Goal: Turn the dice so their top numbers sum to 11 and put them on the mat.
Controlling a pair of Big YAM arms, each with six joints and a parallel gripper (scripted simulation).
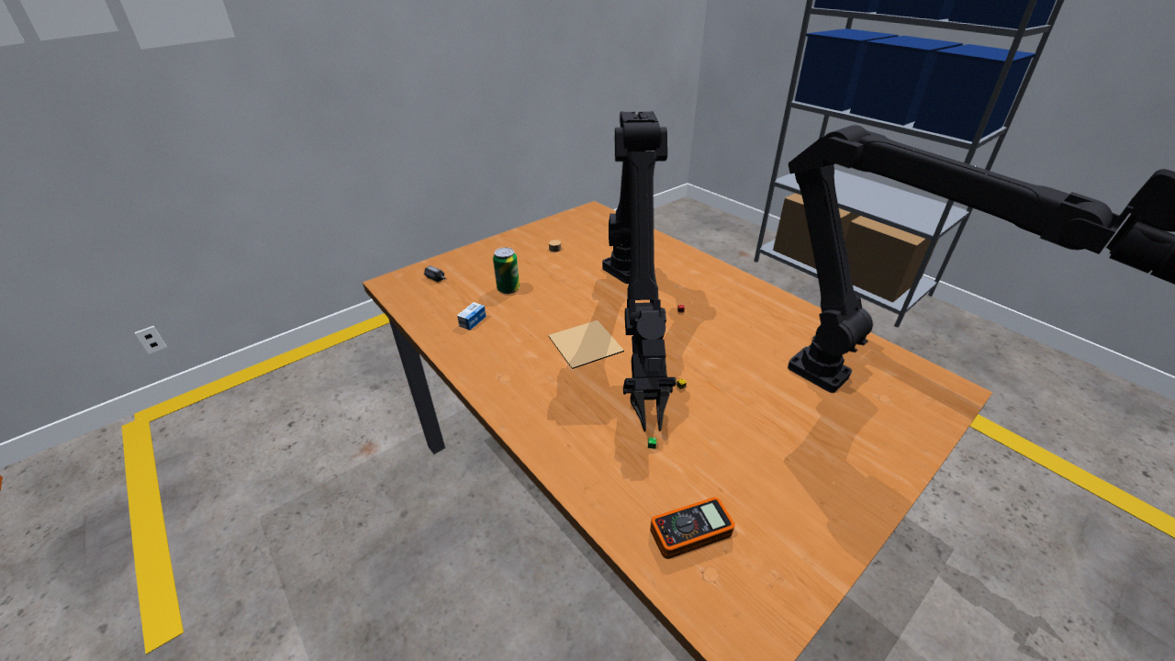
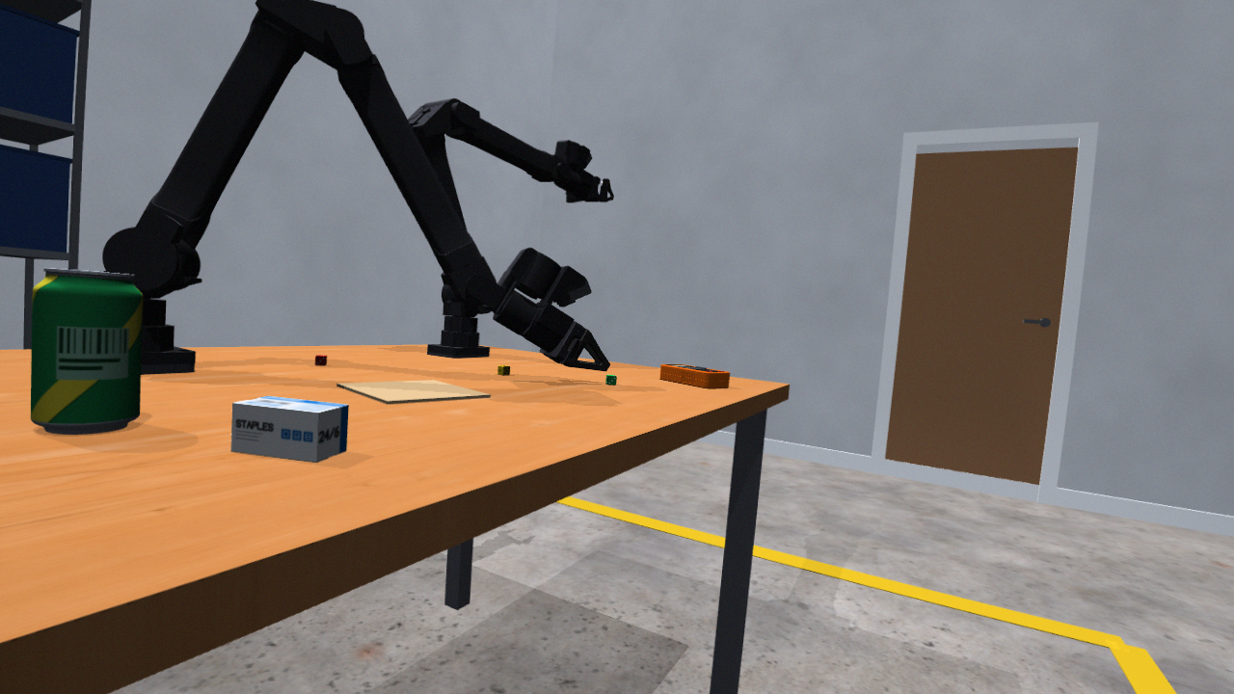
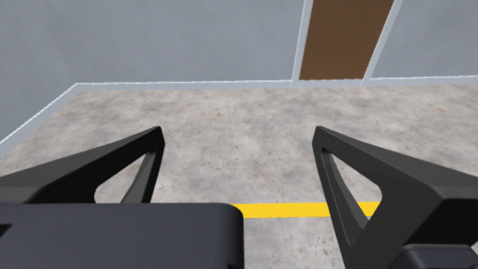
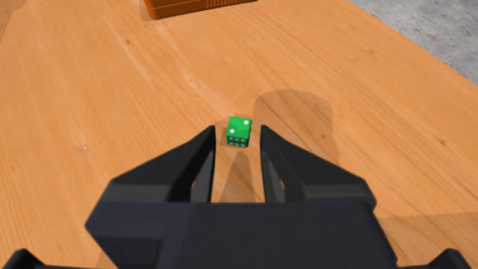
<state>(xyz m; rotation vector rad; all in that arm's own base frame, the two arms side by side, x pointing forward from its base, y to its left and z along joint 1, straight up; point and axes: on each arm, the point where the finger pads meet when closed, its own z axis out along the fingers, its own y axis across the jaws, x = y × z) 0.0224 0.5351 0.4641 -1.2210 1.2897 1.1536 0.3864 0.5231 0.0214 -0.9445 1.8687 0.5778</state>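
My right gripper is now 30 mm above the green die, 10 mm to the right of it and 10 mm short of it. From my right hand the other things lie so: yellow die 160 mm behind, 50 mm to the right, 30 mm below; tan mat 310 mm to the right, 110 mm behind, 30 mm below; red die 390 mm behind, 240 mm to the right, 30 mm below.
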